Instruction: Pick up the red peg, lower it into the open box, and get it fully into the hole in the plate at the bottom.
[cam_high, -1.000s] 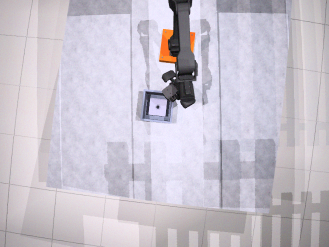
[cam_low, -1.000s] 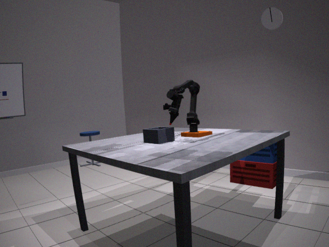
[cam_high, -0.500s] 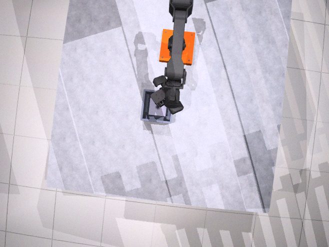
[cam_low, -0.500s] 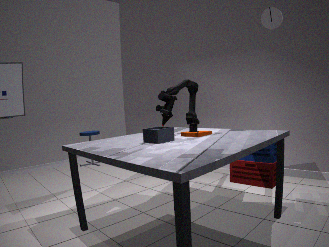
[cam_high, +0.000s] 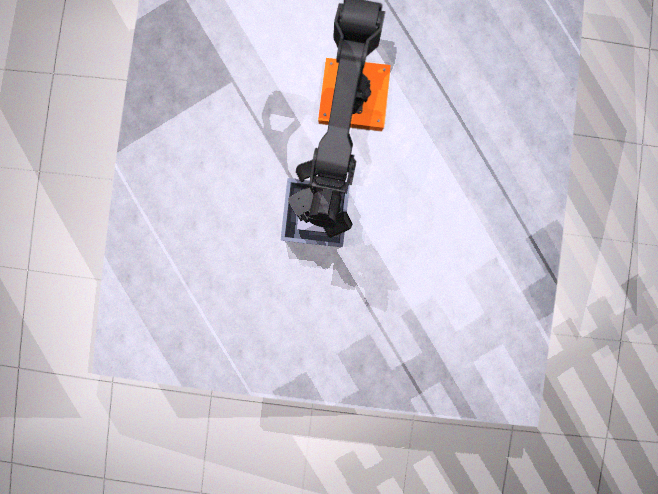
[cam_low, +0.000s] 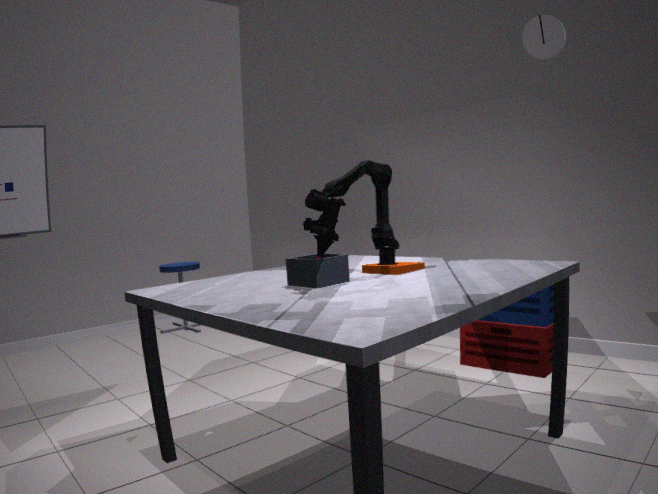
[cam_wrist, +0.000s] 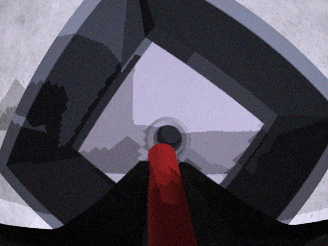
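The red peg is 3 cm above my gripper tip and 1 cm behind it. Also, from my gripper tip: white plate: 5 cm below, 1 cm to the right, 1 cm ahead; grey box: 7 cm below, 1 cm to the right, 1 cm ahead.
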